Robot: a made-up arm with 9 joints. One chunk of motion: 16 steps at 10 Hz.
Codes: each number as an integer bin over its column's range. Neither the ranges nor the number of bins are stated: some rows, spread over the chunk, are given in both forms.
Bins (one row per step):
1: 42 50 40 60 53 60 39 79 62
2: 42 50 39 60 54 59 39 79 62
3: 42 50 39 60 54 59 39 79 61
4: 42 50 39 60 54 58 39 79 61
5: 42 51 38 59 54 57 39 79 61
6: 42 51 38 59 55 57 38 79 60
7: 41 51 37 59 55 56 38 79 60
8: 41 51 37 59 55 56 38 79 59
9: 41 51 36 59 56 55 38 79 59
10: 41 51 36 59 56 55 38 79 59
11: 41 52 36 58 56 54 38 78 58
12: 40 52 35 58 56 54 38 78 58
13: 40 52 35 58 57 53 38 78 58
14: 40 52 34 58 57 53 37 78 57
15: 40 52 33 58 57 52 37 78 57
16: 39 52 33 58 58 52 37 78 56
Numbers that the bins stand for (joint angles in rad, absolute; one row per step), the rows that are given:
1: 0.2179 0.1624 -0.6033 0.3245 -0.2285 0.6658 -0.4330 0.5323 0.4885
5: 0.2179 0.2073 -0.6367 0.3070 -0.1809 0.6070 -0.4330 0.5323 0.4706
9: 0.1829 0.2073 -0.6700 0.3070 -0.0858 0.5678 -0.4881 0.5323 0.4348
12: 0.1480 0.2521 -0.6867 0.2894 -0.0858 0.5482 -0.4881 0.5139 0.4170
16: 0.1130 0.2521 -0.7200 0.2894 0.0094 0.5090 -0.5431 0.5139 0.3812
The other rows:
2: 0.2179 0.1624 -0.6200 0.3245 -0.1809 0.6462 -0.4330 0.5323 0.4885
3: 0.2179 0.1624 -0.6200 0.3245 -0.1809 0.6462 -0.4330 0.5323 0.4706
4: 0.2179 0.1624 -0.6200 0.3245 -0.1809 0.6266 -0.4330 0.5323 0.4706
6: 0.2179 0.2073 -0.6367 0.3070 -0.1333 0.6070 -0.4881 0.5323 0.4527
7: 0.1829 0.2073 -0.6533 0.3070 -0.1333 0.5874 -0.4881 0.5323 0.4527
8: 0.1829 0.2073 -0.6533 0.3070 -0.1333 0.5874 -0.4881 0.5323 0.4348
10: 0.1829 0.2073 -0.6700 0.3070 -0.0858 0.5678 -0.4881 0.5323 0.4348
11: 0.1829 0.2521 -0.6700 0.2894 -0.0858 0.5482 -0.4881 0.5139 0.4170
13: 0.1480 0.2521 -0.6867 0.2894 -0.0382 0.5286 -0.4881 0.5139 0.4170
14: 0.1480 0.2521 -0.7033 0.2894 -0.0382 0.5286 -0.5431 0.5139 0.3991
15: 0.1480 0.2521 -0.7200 0.2894 -0.0382 0.5090 -0.5431 0.5139 0.3991

